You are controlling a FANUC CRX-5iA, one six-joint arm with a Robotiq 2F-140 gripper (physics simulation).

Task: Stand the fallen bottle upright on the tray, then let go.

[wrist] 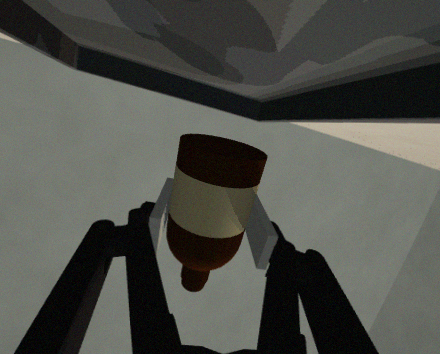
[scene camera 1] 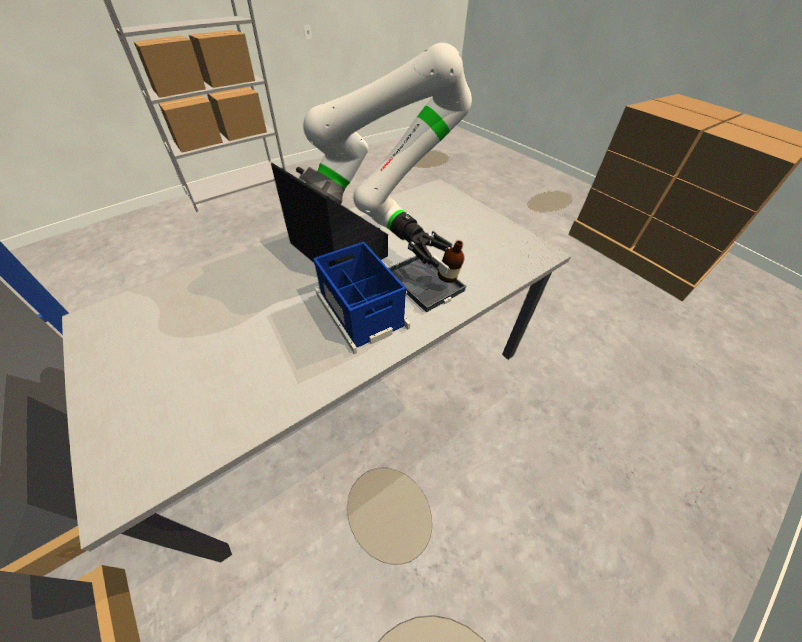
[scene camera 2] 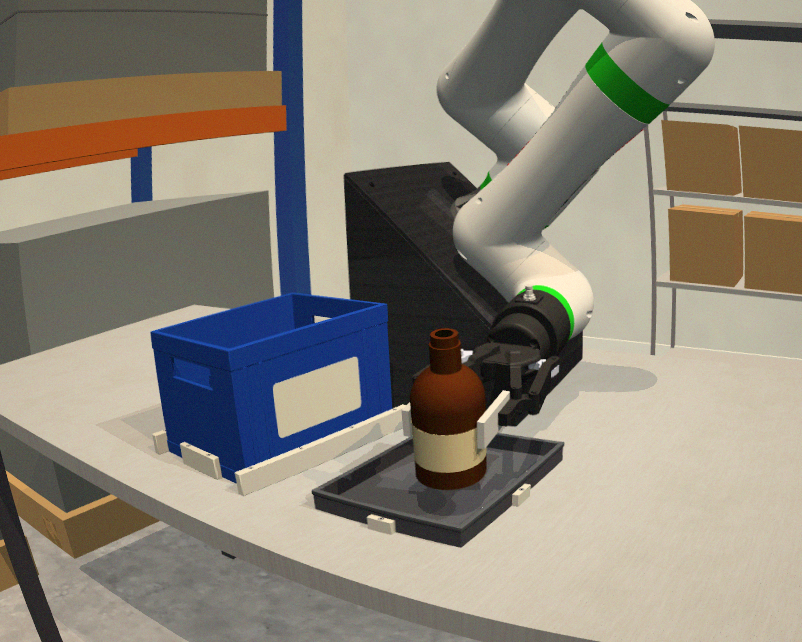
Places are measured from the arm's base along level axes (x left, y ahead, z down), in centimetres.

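Pixels of known places: gripper, between the fingertips: (wrist: 210, 199) (scene camera 1: 454, 266) (scene camera 2: 442, 429).
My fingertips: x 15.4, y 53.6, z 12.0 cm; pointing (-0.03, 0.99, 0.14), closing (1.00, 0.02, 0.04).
Observation:
For each thing: its top centre in the pictures, then the offset to it from my fingertips.
- brown bottle with a cream label, centre of its top: (scene camera 2: 445, 328) (wrist: 189, 290) (scene camera 1: 456, 241) dx +0.1, dy -1.2, dz -9.9 cm
- dark tray, centre of its top: (wrist: 174, 66) (scene camera 2: 446, 468) (scene camera 1: 424, 277) dx -4.1, dy -9.5, dz +8.8 cm
- blue crate with dividers, centre of its top: (scene camera 2: 264, 317) (scene camera 1: 357, 272) dx -31.4, dy -14.5, dz -6.2 cm
A brown bottle with a cream label (scene camera 1: 454, 258) (scene camera 2: 446, 394) (wrist: 215, 200) is held upright, neck up, above the dark tray (scene camera 1: 433, 297) (scene camera 2: 401, 511) (wrist: 165, 84). In the wrist view, which shows the scene upside down, a gap shows between the bottle's base and the tray. My gripper (scene camera 1: 448, 261) (scene camera 2: 449, 423) (wrist: 210, 199) is shut on the bottle, with its two light pads on opposite sides at the label and lower shoulder. In scene camera 2 the bottle hides part of the far pad.
A blue crate with dividers (scene camera 1: 374, 321) (scene camera 2: 200, 415) stands beside the tray, between low cream guide strips (scene camera 2: 321, 451). A black panelled stand (scene camera 1: 311, 224) (scene camera 2: 387, 267) is behind them at the arm's base. Small cream blocks (scene camera 2: 381, 524) touch the tray's outer sides.

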